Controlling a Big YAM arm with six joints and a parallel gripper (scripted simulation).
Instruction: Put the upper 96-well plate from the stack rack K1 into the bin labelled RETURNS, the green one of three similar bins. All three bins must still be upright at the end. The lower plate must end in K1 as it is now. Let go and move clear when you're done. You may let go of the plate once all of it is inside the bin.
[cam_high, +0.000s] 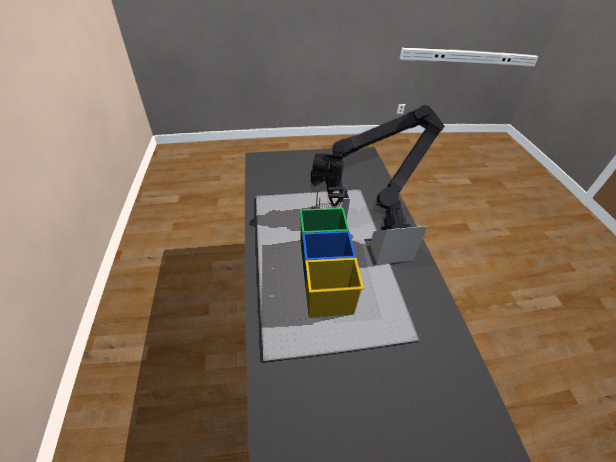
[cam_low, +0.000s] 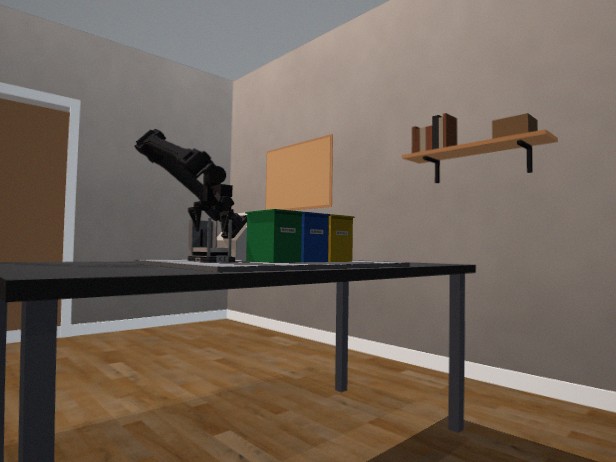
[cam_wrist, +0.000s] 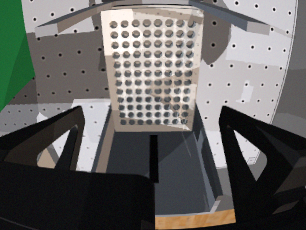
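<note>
The white 96-well plate is 7 cm below my hand. Also, from my hand: dark plate 8 cm below; blue bin 34 cm to the left, 9 cm ahead, 2 cm below; green bin 21 cm to the left, 9 cm ahead, 2 cm below.
</note>
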